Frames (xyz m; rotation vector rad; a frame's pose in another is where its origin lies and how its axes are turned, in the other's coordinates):
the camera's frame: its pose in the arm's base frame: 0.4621 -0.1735 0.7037 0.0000 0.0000 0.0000
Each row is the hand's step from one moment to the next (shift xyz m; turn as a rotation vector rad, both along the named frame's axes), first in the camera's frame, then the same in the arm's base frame.
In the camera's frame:
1: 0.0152 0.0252 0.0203 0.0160 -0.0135 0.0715
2: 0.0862 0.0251 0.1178 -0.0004 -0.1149 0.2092
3: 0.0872 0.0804 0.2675 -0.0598 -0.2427 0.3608
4: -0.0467 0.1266 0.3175 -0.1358 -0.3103 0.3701
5: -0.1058 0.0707 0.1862 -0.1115 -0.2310 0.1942
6: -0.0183 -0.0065 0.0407 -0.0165 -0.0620 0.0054
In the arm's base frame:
1: 0.0152 0.0252 0.0203 0.0160 -0.0135 0.0715
2: 0.0862 0.0251 0.1178 -0.0004 -0.1149 0.2092
3: 0.0872 0.0804 0.2675 -0.0598 -0.2427 0.3608
4: -0.0467 0.1266 0.3175 -0.1358 -0.3103 0.3701
5: -0.1058 0.0707 0.1862 -0.1115 -0.2310 0.1942
6: -0.0183 -0.0065 0.0407 -0.0165 -0.0620 0.0054

